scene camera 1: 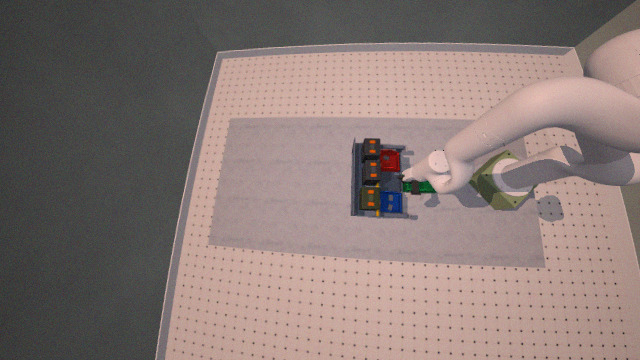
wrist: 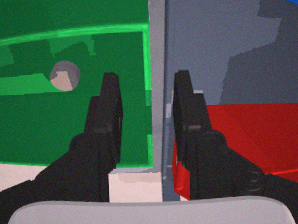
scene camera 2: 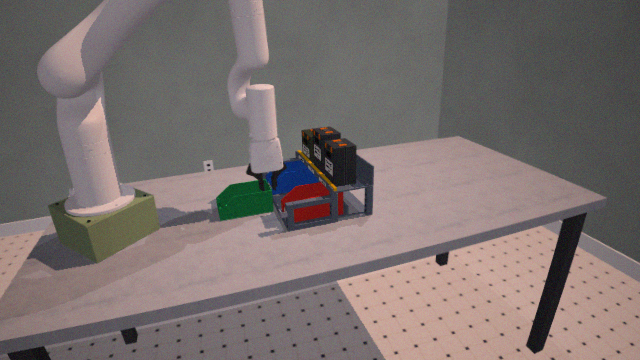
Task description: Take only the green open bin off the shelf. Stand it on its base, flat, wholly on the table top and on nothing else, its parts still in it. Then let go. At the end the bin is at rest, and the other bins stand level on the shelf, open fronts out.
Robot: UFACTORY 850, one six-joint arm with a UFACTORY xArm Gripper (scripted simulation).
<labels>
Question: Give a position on a round grey part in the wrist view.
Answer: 65, 75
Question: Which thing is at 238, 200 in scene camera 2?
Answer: A green open bin.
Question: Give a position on a blue bin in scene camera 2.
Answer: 297, 173
</labels>
